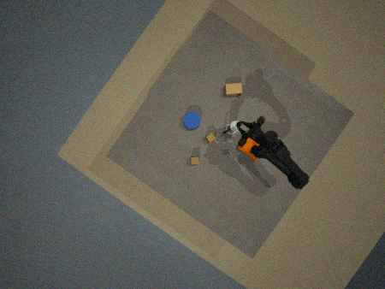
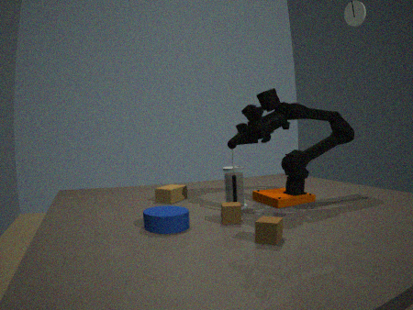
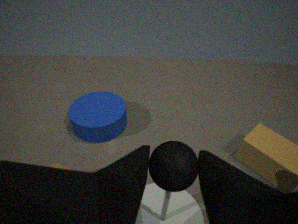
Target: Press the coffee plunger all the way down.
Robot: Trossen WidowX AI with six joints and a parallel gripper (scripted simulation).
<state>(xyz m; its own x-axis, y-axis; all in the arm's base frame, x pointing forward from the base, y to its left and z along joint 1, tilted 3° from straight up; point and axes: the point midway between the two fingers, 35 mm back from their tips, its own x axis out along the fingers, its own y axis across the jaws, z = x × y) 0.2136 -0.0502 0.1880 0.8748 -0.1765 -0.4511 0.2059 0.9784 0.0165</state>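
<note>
Now: gripper tip 110 mm above the coffee press and 10 mm to the right of it. Also, from my gripper tip: tan box 240 mm to the right, 180 mm below, 110 mm ahead.
</note>
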